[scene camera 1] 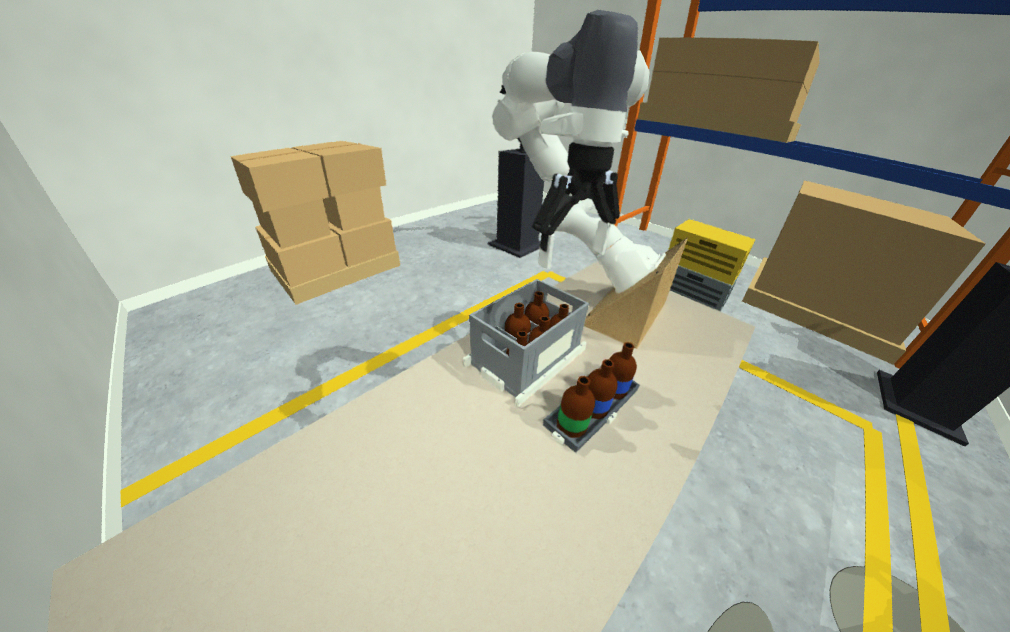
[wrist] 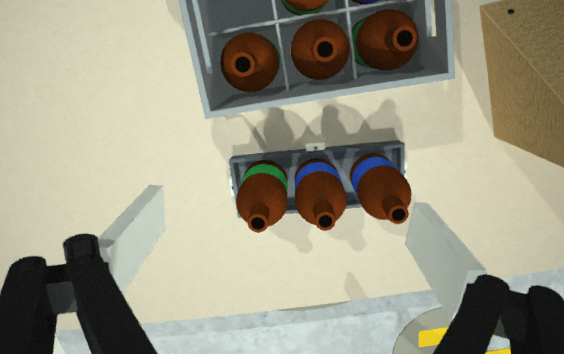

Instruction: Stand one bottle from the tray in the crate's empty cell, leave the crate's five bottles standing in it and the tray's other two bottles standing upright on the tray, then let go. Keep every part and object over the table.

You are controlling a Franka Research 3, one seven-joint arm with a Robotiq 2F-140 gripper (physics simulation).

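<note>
My gripper is open and empty, pointing down high above the table. The narrow dark tray holds three upright brown bottles in a row: one with a green band at one end, one with a blue band in the middle, and another blue-banded bottle at the other end. The grey crate stands beside the tray with five brown bottles. Its empty cell is at the upper left in the wrist view, partly cut off.
A wooden block with a sloping side stands near the arm's base, beyond the crate and tray. White strips lie along the crate's foot. The table edge runs beside the tray, with grey floor beyond it.
</note>
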